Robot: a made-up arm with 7 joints.
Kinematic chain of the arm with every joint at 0, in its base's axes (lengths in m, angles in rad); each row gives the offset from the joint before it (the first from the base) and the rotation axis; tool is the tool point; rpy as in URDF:
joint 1: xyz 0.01 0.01 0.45 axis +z
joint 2: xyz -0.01 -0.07 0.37 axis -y
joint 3: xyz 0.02 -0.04 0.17 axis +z
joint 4: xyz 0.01 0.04 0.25 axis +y
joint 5: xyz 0 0.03 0.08 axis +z
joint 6: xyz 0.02 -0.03 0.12 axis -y
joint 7: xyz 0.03 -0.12 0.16 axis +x
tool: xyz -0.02 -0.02 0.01 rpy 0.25 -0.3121 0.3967
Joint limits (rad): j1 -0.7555..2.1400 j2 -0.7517..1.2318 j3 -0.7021..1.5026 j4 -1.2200..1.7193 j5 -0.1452..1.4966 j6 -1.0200..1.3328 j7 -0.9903..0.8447
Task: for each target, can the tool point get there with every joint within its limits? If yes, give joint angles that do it. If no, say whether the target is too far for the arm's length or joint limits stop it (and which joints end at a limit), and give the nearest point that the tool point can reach.
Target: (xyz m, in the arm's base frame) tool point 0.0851 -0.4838 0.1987
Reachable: no: joint limits stop it (at a limit: joint 2, joint 4, joint 5) | nearest point 0.0893 -0.5113 0.6446 | short by 0.447 m
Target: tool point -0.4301 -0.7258 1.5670
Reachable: no: too far | nearest point -0.3211 -0.5436 1.3798 | short by 0.283 m
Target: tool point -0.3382 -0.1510 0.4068
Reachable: no: joint limits stop it (at a limit: joint 2, joint 4, joint 5) | nearest point -0.4192 -0.1885 0.6558 | short by 0.265 m
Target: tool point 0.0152 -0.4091 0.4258
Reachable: no: joint limits stop it (at a limit: joint 2, joint 4, joint 5) | nearest point 0.0160 -0.4746 0.6520 | short by 0.236 m
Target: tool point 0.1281 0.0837 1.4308
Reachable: yes | joints 1.1760 0.5745 -0.0072 1.0842 1.2382 0.0657 -0.0007
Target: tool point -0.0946 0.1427 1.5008
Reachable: yes | joints 1.8509 0.0473 1.2910 0.5868 0.7308 0.8458 -0.3375
